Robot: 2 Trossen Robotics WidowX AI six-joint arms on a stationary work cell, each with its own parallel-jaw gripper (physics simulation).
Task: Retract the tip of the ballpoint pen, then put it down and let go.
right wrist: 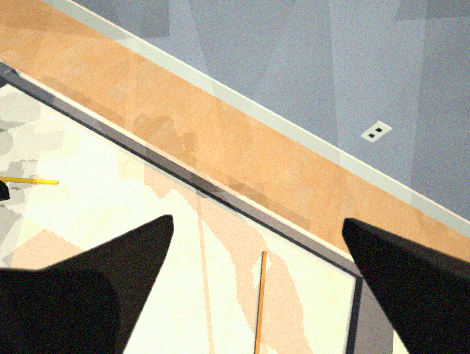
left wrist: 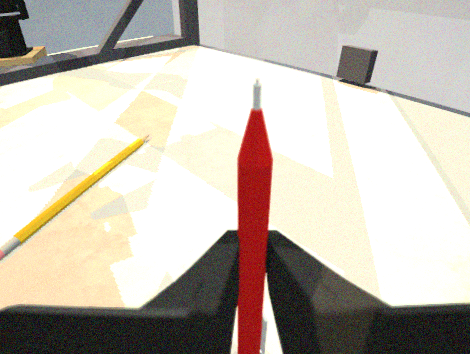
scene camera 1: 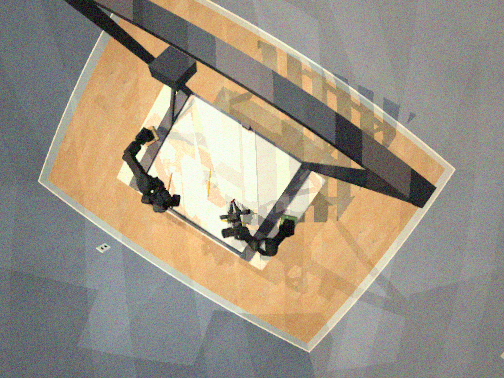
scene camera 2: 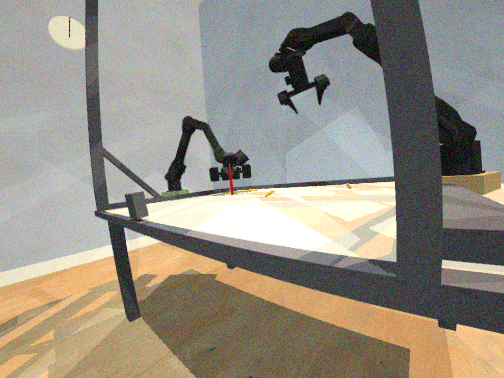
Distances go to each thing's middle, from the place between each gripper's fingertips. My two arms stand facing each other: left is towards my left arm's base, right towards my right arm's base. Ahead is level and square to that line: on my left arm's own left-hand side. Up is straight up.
Right now the red ballpoint pen point(left wrist: 255, 161) is 1 cm below my left hand.
My right gripper is now 170 mm past the red ballpoint pen, 300 mm to the right of it and 240 mm above it.
